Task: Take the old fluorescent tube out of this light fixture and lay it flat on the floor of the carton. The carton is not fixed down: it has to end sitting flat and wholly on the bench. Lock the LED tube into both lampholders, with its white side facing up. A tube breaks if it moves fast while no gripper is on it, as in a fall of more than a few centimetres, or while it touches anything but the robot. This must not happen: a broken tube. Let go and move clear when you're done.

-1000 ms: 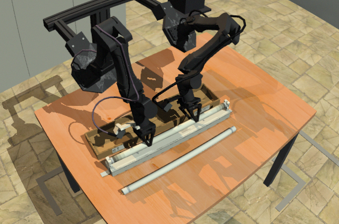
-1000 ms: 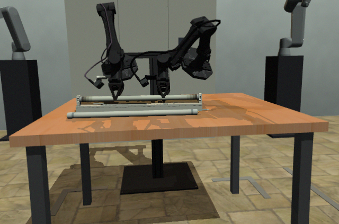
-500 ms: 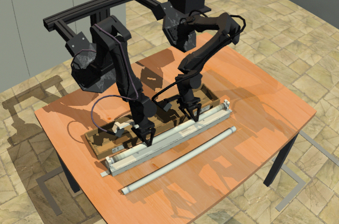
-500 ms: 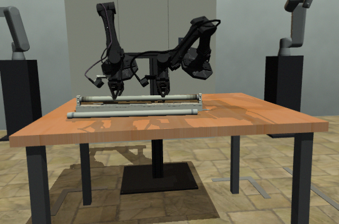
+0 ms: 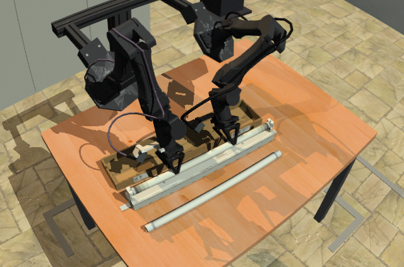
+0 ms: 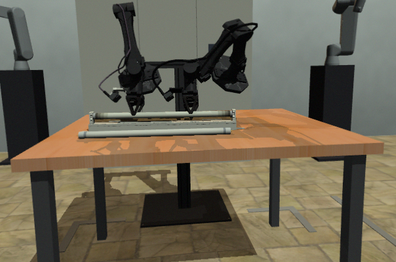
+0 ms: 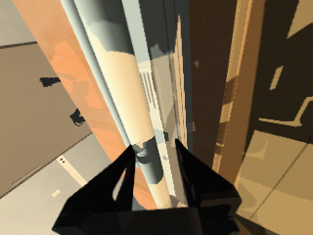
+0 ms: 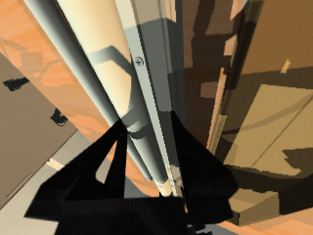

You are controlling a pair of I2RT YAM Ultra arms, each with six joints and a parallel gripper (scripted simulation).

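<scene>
Now: the light fixture 120 mm to the right of my left hand and 10 mm below it.
Right now my right hand is 12 cm to the right of the light fixture, 2 cm short of it and 1 cm above it.
</scene>
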